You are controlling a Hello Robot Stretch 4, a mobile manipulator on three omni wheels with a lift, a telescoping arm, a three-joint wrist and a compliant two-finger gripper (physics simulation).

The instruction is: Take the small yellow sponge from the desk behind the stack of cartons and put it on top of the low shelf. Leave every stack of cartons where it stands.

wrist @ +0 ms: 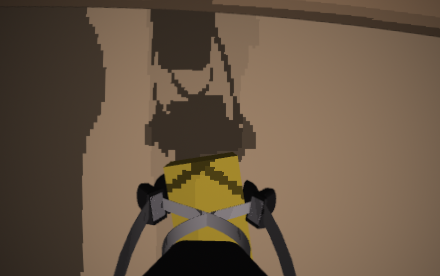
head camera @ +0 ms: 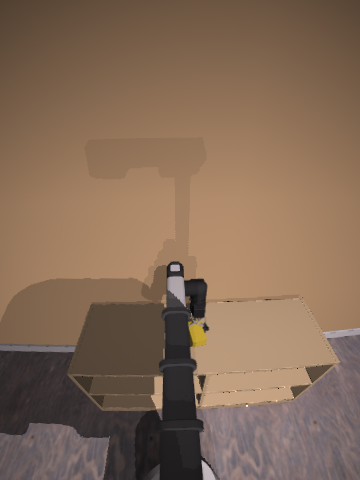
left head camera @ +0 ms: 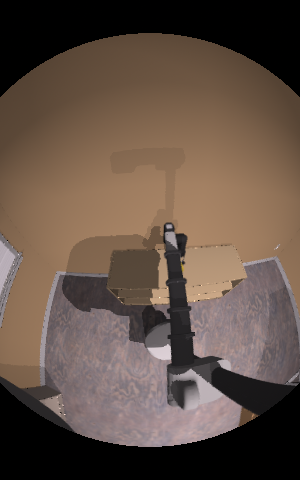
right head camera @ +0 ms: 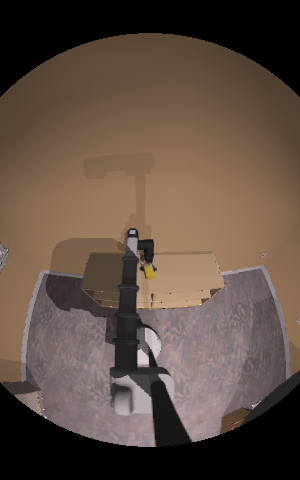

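Where they show: gripper, fingertip midpoint: (wrist: 207, 192) (head camera: 195, 331) (right head camera: 148, 270); robot's base, origin of the base link: (left head camera: 165, 339) (right head camera: 140, 344).
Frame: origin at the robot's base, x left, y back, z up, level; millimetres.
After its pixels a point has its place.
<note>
The small yellow sponge (head camera: 198, 337) @(x -95, y -547, z 672 mm) (right head camera: 149, 273) @(x -95, y -547, z 672 mm) (wrist: 205, 192) @(x -85, y -603, z 672 mm) is held between the two fingertips of my gripper (head camera: 198, 327) @(x -86, y -595, z 638 mm) (right head camera: 149, 268) @(x -86, y -595, z 638 mm) (wrist: 207, 192) @(x -86, y -595, z 638 mm). The gripper is shut on it, and its far end points away from the palm in the wrist view. The low shelf (head camera: 265, 330) @(x -444, y -609, z 583 mm) (left head camera: 215, 260) @(x -460, y -631, z 583 mm) (right head camera: 190, 267) @(x -455, y -638, z 583 mm) (wrist: 340, 125) @(x -245, y -669, z 583 mm) stands against the wall. The sponge is over its top, near the middle of its length. The gripper's shadow falls on the top beside the sponge in the wrist view. The exact gap between sponge and top is hard to tell.
My extended arm (head camera: 179, 390) @(x -1, y -234, z 1059 mm) (left head camera: 180, 320) @(x 2, y -133, z 1062 mm) (right head camera: 126, 310) @(x -1, y -191, z 1059 mm) crosses above the shelf and hides part of its top. The tan wall (head camera: 270, 200) @(x -390, y -829, z 1183 mm) rises behind the shelf. A brown box-like object (right head camera: 234, 421) shows at the lower right of the right head view, partly cut off.
</note>
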